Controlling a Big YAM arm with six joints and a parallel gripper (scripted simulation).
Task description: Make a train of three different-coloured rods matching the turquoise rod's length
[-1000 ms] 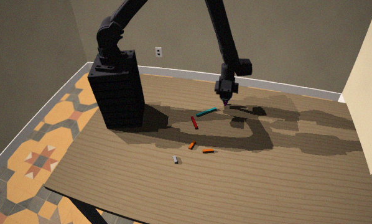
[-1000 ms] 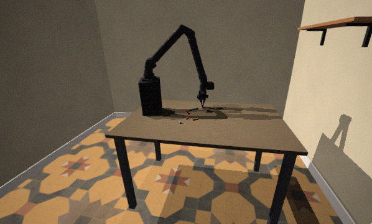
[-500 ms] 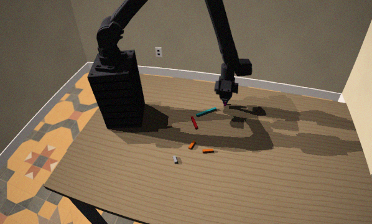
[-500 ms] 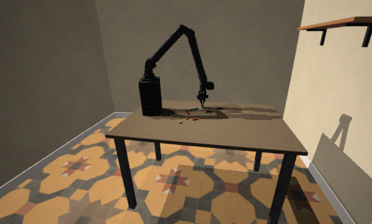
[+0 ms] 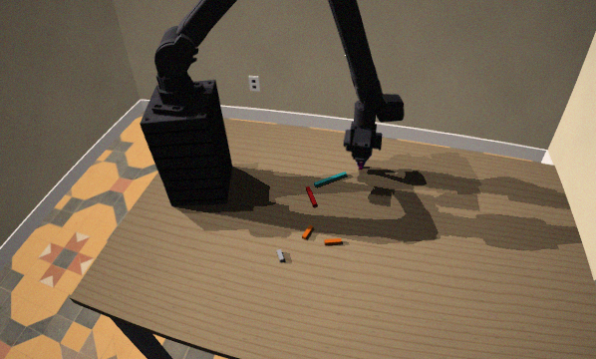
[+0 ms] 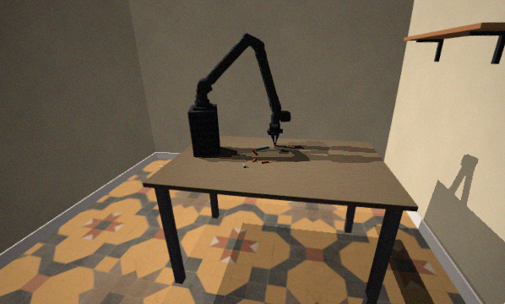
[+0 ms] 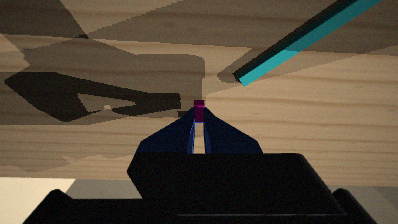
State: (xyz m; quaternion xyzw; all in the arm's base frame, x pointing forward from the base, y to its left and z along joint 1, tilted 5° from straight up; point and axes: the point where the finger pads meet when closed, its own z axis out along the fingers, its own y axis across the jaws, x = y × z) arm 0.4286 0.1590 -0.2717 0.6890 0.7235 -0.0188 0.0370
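Now: the magenta rod 1 cm below my hand. Also, from my hand: red rod 14 cm to the right, 11 cm behind, 2 cm below; then turquoise rod 8 cm behind, 6 cm to the right, 2 cm below; then blue rod 2 cm below, 1 cm to the left.
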